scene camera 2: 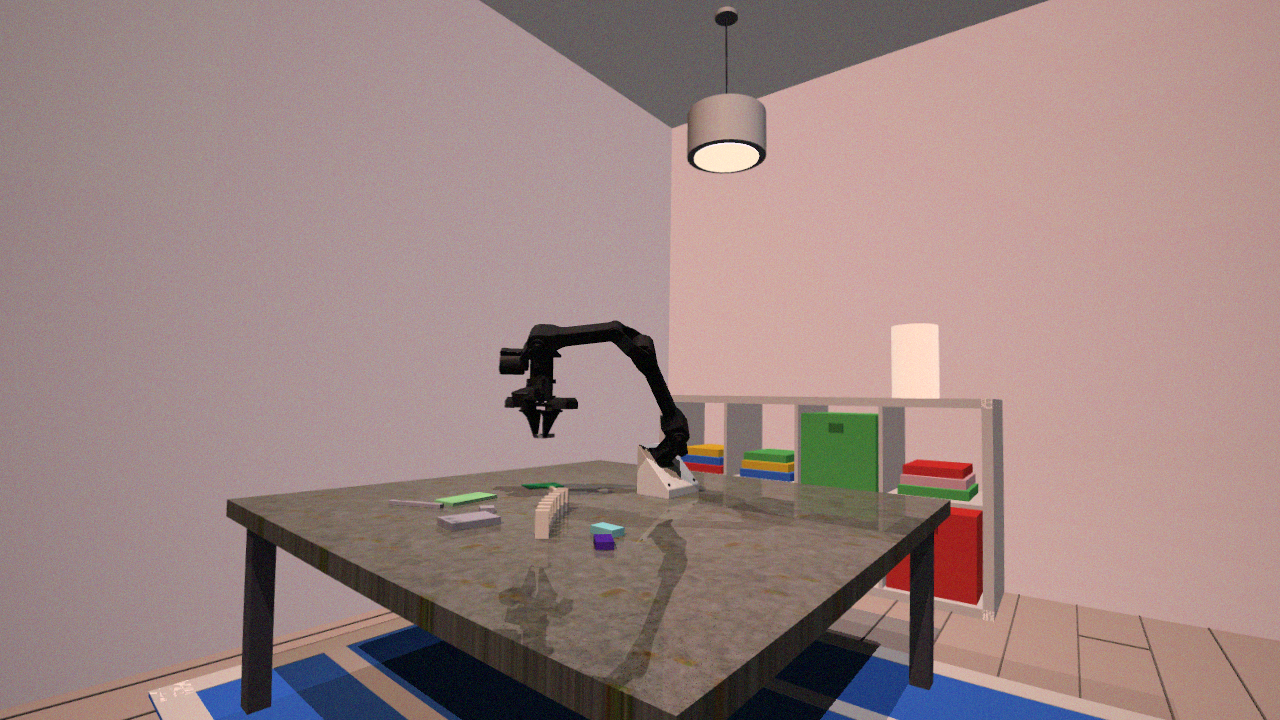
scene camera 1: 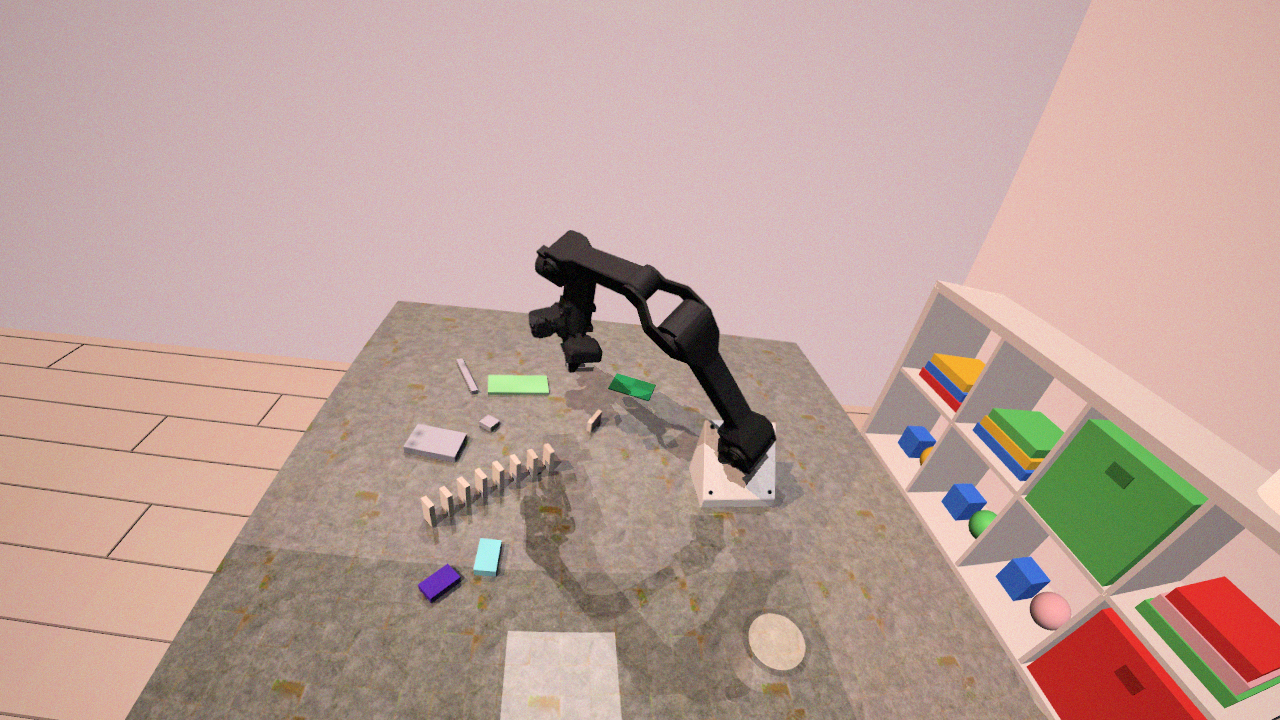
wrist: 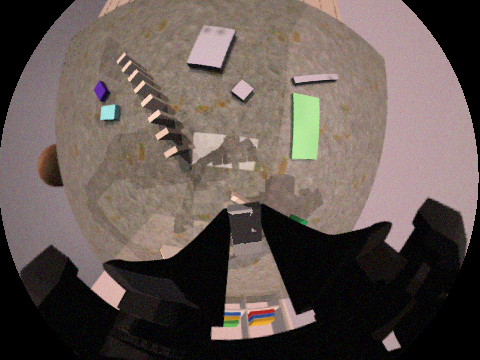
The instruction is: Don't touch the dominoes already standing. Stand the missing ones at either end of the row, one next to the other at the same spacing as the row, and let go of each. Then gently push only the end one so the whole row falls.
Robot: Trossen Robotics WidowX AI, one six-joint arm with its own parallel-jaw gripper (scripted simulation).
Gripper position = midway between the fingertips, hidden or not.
My gripper [scene camera 1: 570, 368] carries a domino. Further things: a light green plate [scene camera 1: 532, 385], a grey slab [scene camera 1: 436, 443], a cyan block [scene camera 1: 488, 555] and a purple block [scene camera 1: 435, 586].
The light green plate is seen too in the wrist view [wrist: 305, 109]. The grey slab also shows in scene camera 2 [scene camera 2: 455, 522] and in the wrist view [wrist: 211, 48]. My gripper also shows in scene camera 2 [scene camera 2: 540, 437] and in the wrist view [wrist: 243, 211].
